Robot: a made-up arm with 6 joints.
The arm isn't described. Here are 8 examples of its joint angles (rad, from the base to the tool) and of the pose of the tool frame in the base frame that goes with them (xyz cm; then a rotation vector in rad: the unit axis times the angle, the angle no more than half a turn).
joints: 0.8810 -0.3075 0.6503 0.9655 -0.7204 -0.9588
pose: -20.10 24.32 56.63 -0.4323 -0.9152 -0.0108
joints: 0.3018 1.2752 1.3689 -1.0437 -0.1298 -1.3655
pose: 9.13 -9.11 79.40 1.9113 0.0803 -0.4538
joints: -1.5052 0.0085 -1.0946 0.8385 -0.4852 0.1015
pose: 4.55 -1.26 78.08 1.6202 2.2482 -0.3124
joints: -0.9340 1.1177 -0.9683 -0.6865 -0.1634 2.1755
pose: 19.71 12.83 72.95 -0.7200 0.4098 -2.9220
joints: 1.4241 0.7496 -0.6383 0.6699 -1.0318 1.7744
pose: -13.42 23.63 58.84 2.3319 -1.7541 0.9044
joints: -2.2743 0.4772 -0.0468 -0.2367 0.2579 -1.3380
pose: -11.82 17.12 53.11 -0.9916 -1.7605 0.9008
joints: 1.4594 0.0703 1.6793 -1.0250 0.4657 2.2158
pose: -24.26 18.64 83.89 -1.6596 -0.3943 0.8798
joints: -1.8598 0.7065 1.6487 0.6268 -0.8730 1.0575
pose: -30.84 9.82 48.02 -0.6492 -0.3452 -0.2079
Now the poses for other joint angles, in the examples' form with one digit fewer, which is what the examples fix.
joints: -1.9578 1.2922 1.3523 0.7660 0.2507 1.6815
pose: -33.0 3.3 36.4 -0.176 -1.320 -0.615
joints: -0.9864 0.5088 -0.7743 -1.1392 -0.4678 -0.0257
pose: 5.5 11.7 66.5 -0.411 -2.575 0.763
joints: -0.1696 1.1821 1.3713 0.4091 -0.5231 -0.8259
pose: 20.7 5.3 65.0 -0.035 0.066 -1.799
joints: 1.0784 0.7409 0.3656 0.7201 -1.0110 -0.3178
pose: -7.9 26.4 76.2 0.352 -1.196 -0.657
